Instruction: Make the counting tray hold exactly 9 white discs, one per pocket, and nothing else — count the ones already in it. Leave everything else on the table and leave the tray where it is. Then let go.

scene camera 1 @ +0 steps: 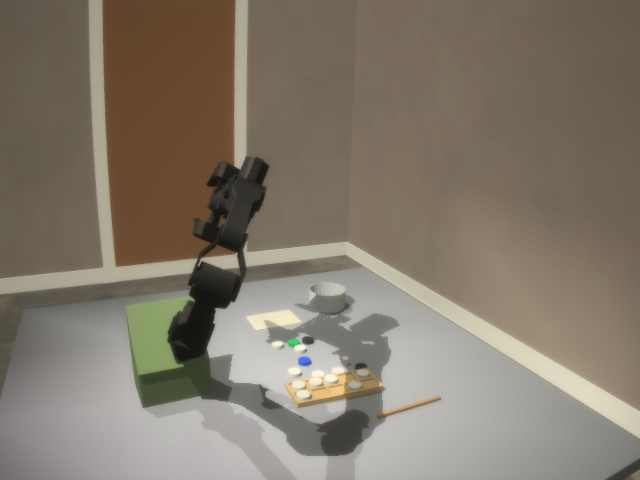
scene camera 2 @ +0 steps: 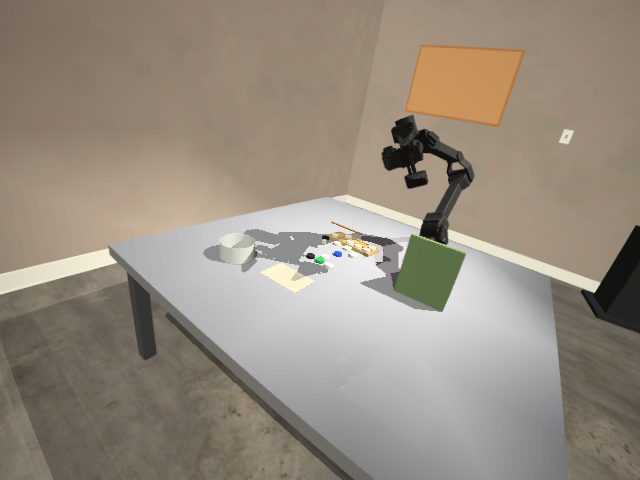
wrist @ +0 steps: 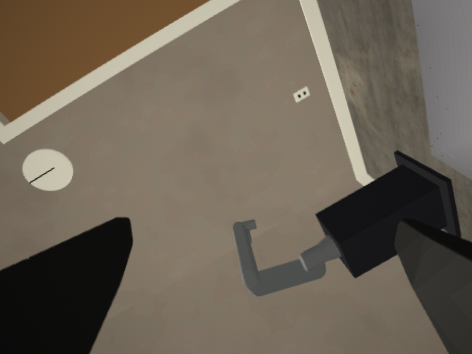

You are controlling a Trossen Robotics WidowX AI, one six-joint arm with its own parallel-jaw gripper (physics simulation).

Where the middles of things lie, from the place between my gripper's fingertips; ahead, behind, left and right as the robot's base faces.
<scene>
Right now my hand is 21 cm short of the wooden counting tray [scene camera 1: 326,393], 31 cm to the left of it and 41 cm above it. The rest, counted from my hand: white bowl [scene camera 2: 237,249] 47 cm ahead, 12 cm to the left, 39 cm below.
</scene>
